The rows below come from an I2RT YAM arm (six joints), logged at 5 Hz.
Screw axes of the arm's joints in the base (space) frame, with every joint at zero. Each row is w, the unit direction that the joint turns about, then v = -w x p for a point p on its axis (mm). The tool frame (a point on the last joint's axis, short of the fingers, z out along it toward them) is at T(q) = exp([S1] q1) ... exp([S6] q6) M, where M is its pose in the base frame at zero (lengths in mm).
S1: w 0 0 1 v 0 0 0
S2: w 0 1 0 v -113.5 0 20
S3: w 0 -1 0 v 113.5 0 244
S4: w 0 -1 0 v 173.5 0 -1
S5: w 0 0 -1 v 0 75 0
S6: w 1 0 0 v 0 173.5 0
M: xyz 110.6 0 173.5 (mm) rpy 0 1.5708 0 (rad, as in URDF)
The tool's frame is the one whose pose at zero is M.
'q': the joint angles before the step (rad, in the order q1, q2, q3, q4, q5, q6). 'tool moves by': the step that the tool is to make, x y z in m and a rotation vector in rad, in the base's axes. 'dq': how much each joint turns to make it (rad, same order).
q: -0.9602 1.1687 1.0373 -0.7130 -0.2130 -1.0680
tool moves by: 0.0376 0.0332 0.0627 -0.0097 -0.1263 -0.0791
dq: 0.2326 0.0088 0.2211 -0.0820 0.1605 0.2838
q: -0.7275 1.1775 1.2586 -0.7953 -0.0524 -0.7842
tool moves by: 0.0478 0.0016 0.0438 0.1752 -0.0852 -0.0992
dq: 0.1241 0.2050 0.3376 -0.1645 0.0391 0.2909
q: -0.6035 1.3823 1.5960 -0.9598 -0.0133 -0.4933
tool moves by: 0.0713 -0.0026 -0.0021 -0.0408 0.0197 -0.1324
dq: 0.1366 0.2316 0.2046 0.0157 0.2278 0.1511
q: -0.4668 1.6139 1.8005 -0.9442 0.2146 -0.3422
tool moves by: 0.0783 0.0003 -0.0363 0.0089 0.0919 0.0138
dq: 0.0929 0.2780 0.2083 -0.0273 0.0759 0.0378
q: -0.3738 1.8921 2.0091 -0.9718 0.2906 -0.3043
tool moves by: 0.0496 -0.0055 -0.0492 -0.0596 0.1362 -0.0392
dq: 0.0377 0.2144 0.1311 -0.0227 0.1286 -0.0032
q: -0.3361 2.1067 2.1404 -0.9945 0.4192 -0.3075
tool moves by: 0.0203 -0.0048 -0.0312 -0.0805 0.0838 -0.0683
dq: 0.0131 0.1071 0.0504 -0.0026 0.1310 0.0129
